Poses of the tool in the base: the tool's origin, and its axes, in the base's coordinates. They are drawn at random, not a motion.
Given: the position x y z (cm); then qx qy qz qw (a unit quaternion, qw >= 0).
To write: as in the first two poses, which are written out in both.
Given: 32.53 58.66 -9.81 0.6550 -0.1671 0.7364 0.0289
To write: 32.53 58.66 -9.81 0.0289 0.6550 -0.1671 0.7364
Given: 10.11 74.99 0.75 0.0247 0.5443 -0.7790 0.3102
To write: 10.11 74.99 0.75 0.3102 0.0247 0.5443 -0.7790
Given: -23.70 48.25 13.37 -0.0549 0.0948 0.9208 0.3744
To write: -23.70 48.25 13.37 0.3744 -0.0549 0.0948 0.9208
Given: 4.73 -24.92 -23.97 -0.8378 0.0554 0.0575 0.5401
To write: 4.73 -24.92 -23.97 0.5401 -0.8378 0.0554 0.0575
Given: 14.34 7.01 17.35 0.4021 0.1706 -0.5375 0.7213
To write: 14.34 7.01 17.35 0.7213 0.4021 0.1706 -0.5375
